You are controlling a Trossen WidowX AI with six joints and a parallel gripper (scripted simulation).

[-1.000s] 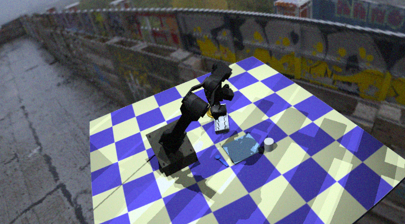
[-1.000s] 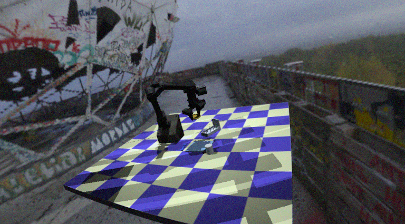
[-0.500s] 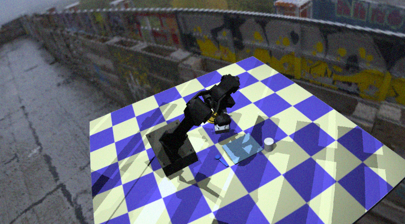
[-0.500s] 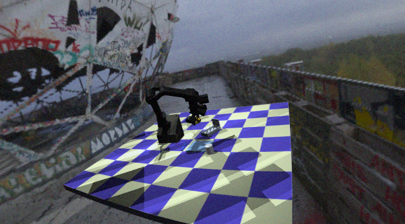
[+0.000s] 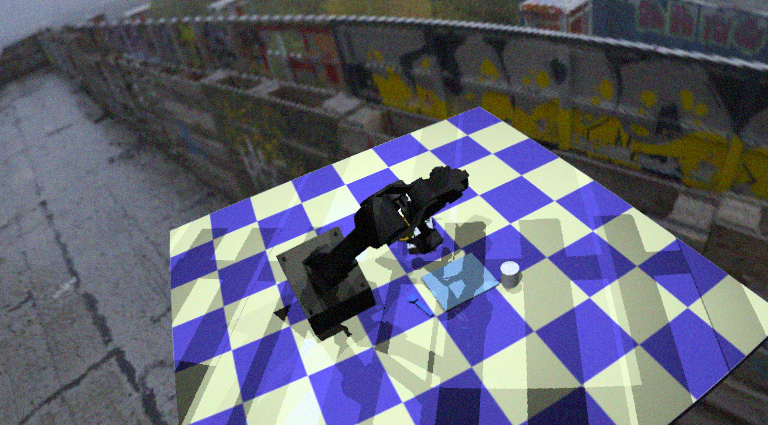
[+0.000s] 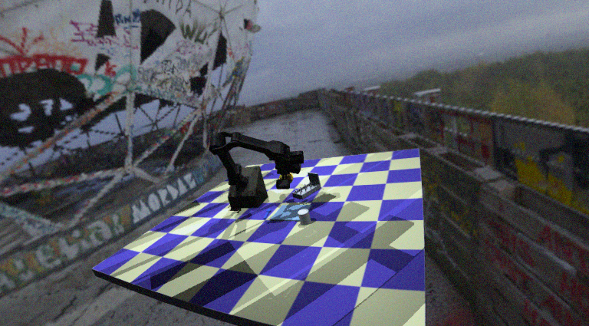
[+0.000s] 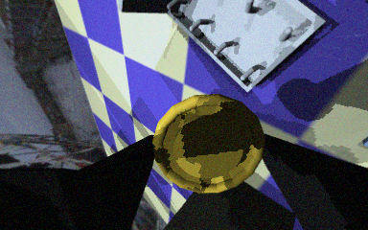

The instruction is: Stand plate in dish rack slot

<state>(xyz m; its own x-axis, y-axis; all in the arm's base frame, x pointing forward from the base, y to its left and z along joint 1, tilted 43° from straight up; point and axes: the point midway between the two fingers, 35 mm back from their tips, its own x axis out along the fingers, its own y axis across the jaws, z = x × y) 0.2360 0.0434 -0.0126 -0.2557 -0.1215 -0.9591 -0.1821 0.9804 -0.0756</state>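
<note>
Right now my gripper tip is 7 cm short of the grey dish rack, 7 cm above it and 5 cm to the right of it. From my gripper tip the other things lie so: light blue mat (16 cm to the right, 10 cm below, 7 cm ahead); yellow plate (1 cm above).
</note>
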